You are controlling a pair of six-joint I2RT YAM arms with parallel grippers.
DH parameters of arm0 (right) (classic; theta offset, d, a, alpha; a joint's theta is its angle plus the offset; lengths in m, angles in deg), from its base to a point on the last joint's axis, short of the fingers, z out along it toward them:
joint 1: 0 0.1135 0.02 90
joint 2: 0 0 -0.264 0
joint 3: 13.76 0 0.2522 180
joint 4: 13.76 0 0.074 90
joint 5: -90 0 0 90
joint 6: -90 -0.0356 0 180
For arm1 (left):
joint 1: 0 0.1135 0.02 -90
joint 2: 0 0 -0.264 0
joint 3: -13.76 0 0.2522 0
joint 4: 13.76 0 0.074 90
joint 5: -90 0 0 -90
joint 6: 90 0.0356 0 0
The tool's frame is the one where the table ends.
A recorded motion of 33 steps. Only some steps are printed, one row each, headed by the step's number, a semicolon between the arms.
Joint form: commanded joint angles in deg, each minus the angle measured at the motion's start. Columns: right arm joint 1, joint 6, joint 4, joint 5, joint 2, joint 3; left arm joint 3, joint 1, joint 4, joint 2, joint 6, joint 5.
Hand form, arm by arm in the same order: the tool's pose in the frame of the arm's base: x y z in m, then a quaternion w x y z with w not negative. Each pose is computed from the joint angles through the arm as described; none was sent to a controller.
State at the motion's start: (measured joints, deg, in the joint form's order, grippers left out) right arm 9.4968 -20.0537 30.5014 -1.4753 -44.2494 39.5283; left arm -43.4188 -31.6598 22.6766 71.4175 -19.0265 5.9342
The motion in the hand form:
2: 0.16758 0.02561 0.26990 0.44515 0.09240 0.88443 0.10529; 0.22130 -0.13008 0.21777 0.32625 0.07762 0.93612 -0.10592
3: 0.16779 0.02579 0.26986 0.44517 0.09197 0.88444 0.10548; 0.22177 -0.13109 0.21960 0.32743 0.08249 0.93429 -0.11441
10: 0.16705 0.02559 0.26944 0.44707 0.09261 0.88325 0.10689; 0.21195 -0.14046 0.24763 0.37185 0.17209 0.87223 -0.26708
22: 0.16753 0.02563 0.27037 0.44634 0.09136 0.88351 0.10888; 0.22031 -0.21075 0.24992 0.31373 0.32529 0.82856 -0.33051
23: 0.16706 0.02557 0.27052 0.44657 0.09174 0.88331 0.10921; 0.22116 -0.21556 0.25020 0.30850 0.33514 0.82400 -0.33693
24: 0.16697 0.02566 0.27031 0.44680 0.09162 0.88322 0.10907; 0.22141 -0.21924 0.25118 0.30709 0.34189 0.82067 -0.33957
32: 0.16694 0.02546 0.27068 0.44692 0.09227 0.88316 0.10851; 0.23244 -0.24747 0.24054 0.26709 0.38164 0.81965 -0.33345
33: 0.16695 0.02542 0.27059 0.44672 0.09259 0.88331 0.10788; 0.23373 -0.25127 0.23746 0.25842 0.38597 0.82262 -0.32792
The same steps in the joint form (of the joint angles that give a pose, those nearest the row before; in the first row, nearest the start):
2: -0.53 -0.16 -0.47 0.16 0.04 -0.86; -1.07 0.46 -0.97 1.55 -0.72 -0.48
3: -0.48 -0.16 -0.54 0.16 -0.02 -0.86; -1.30 0.45 -1.25 1.49 -0.44 -1.45
10: -0.53 -0.25 -0.77 0.24 0.30 -1.13; 0.06 -0.18 -10.25 -4.03 3.35 -18.10
22: -0.61 -0.18 -0.65 0.60 0.13 -0.86; -10.14 -9.64 -10.51 8.86 10.31 -27.26
23: -0.61 -0.24 -0.57 0.60 0.27 -0.88; -11.03 -10.09 -10.42 9.82 10.78 -28.29
24: -0.56 -0.24 -0.62 0.55 0.30 -0.94; -11.73 -10.53 -10.34 10.41 11.13 -28.64
32: -0.62 -0.25 -0.53 0.50 0.30 -0.86; -18.05 -12.68 -6.79 18.25 14.28 -30.05
33: -0.62 -0.25 -0.50 0.43 0.29 -0.86; -19.00 -13.01 -5.74 19.49 14.73 -29.80

